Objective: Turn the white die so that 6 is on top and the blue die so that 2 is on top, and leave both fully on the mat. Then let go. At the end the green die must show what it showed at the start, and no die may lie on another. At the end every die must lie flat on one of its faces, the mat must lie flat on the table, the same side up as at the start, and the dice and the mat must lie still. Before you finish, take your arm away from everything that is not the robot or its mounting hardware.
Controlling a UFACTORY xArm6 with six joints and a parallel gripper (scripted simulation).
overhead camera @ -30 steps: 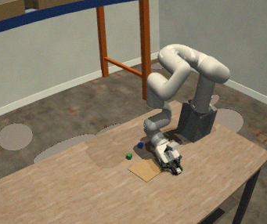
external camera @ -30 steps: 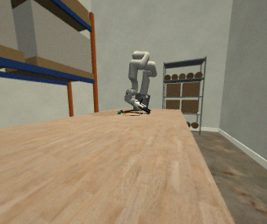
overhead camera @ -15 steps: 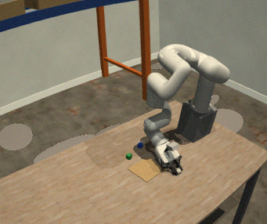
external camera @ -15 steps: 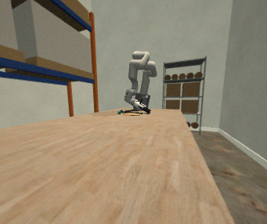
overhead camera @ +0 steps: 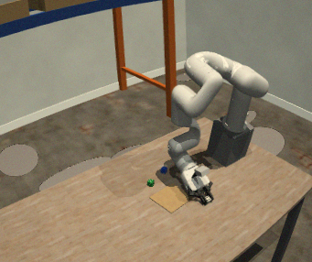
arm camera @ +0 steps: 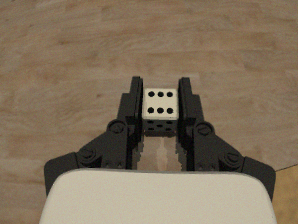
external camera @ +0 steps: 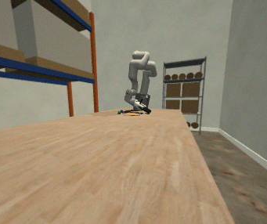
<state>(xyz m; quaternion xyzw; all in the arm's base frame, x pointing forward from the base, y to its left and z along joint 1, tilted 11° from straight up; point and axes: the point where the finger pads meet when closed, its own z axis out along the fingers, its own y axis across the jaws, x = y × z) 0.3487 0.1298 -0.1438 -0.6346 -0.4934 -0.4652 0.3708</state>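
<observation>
Now: the tan mat 140 mm to the right of my hand, 80 mm ahead of it and 20 mm below it. Also, from my hand: blue die: 290 mm to the right, 40 mm behind, 10 mm below; green die: 270 mm to the right, 70 mm ahead, 10 mm below; white die: 10 mm below.
</observation>
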